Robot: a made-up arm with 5 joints. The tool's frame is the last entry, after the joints. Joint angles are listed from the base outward. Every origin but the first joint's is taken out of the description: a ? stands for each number. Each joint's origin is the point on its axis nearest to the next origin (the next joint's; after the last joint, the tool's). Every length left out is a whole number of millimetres.
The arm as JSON. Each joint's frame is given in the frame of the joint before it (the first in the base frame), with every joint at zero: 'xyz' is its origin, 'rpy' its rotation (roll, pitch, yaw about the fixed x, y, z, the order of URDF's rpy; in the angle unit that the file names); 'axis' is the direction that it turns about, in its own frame. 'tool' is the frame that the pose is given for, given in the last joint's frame.
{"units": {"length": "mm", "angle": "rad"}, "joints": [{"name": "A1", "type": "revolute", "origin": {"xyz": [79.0, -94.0, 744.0], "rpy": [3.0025, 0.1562, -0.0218]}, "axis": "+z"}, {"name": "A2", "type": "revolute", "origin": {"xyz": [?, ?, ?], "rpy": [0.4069, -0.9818, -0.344]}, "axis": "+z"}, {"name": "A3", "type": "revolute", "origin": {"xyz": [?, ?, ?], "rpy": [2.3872, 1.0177, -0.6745]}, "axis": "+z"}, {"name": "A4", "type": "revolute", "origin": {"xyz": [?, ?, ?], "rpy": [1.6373, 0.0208, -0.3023]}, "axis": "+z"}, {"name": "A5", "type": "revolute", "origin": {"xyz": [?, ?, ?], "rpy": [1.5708, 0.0, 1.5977]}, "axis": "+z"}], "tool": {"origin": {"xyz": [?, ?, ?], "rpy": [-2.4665, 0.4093, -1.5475]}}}
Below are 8 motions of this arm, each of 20 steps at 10 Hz.
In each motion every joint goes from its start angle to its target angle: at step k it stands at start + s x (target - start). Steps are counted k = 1, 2, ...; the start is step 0. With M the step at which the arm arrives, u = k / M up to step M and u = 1 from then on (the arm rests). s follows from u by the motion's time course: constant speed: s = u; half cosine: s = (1 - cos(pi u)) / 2; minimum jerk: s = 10 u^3 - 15 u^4 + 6 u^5.
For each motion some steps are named. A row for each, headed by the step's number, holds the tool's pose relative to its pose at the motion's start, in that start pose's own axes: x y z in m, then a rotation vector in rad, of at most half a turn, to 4 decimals.
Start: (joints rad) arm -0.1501 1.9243 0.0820 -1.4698 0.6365
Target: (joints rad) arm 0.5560 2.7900 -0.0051 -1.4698 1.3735
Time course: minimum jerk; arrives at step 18
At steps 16, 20:
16: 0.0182 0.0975 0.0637 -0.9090 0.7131 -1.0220
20: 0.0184 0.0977 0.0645 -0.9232 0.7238 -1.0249

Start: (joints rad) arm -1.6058 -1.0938 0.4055 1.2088 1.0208
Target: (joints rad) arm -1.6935 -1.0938 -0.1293 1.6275 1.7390
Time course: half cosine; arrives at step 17
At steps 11, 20:
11: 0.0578 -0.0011 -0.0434 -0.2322 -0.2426 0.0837
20: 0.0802 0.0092 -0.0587 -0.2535 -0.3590 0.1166

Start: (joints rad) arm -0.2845 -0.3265 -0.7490 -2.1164 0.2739
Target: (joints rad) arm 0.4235 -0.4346 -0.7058 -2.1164 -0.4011
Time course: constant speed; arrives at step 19
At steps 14, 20:
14: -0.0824 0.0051 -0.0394 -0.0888 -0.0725 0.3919
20: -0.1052 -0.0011 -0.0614 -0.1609 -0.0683 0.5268

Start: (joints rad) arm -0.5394 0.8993 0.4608 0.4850 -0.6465
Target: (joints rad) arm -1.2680 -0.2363 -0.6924 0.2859 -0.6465
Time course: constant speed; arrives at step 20
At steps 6, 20:
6: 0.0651 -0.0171 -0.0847 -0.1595 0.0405 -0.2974
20: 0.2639 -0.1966 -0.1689 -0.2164 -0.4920 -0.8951

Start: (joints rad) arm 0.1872 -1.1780 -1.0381 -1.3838 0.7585
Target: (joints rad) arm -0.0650 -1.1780 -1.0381 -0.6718 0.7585
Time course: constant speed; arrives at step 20
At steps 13, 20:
13: 0.0109 -0.0506 -0.0186 -0.2066 -0.0434 0.2697
20: 0.0210 -0.0763 -0.0265 -0.3036 -0.0743 0.4236

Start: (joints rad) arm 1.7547 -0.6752 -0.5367 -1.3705 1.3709
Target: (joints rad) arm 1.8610 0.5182 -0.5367 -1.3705 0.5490
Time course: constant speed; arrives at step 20
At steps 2, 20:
2: -0.0060 -0.0127 0.0118 -0.0865 0.0343 0.0946
20: -0.0446 -0.0404 0.1787 -0.9425 0.6597 0.5595

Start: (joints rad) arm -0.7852 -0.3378 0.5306 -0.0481 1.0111
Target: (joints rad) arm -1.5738 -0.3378 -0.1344 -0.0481 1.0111
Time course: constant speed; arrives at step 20
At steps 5, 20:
5: -0.0247 -0.0117 -0.0365 0.0059 -0.0221 -0.0771
20: -0.0709 -0.0043 -0.1626 0.0710 -0.0260 -0.3073

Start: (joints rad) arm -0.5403 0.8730 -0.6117 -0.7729 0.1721
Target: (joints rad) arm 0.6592 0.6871 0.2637 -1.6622 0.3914
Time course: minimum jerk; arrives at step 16
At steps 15, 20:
15: -0.0118 0.2773 0.3024 1.1691 0.0257 -0.9748
20: -0.0114 0.2777 0.3031 1.1714 0.0254 -0.9771

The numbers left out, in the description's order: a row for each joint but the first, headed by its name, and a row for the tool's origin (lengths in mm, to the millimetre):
A2: 117.0 140.0 0.0
A3: 63.0 93.0 0.0
A4: -123.0 -28.0 0.0
A5: 82.0 24.0 0.0
tool: -118.0 39.0 0.0

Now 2 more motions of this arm.
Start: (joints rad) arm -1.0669 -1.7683 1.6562 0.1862 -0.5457
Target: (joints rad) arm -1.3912 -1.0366 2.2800 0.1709 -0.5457
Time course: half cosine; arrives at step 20
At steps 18, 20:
18: 0.0681 0.0240 -0.0008 -0.0533 -0.6891 -0.1807
20: 0.0703 0.0242 -0.0010 -0.0589 -0.7071 -0.1869

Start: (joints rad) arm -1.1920 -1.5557 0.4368 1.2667 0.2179
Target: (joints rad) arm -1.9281 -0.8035 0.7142 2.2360 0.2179
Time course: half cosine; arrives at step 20
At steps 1, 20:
1: -0.0007 -0.0003 0.0001 -0.0015 0.0000 0.0004
20: -0.1081 0.0153 -0.0076 -0.3143 -0.0281 -0.1226

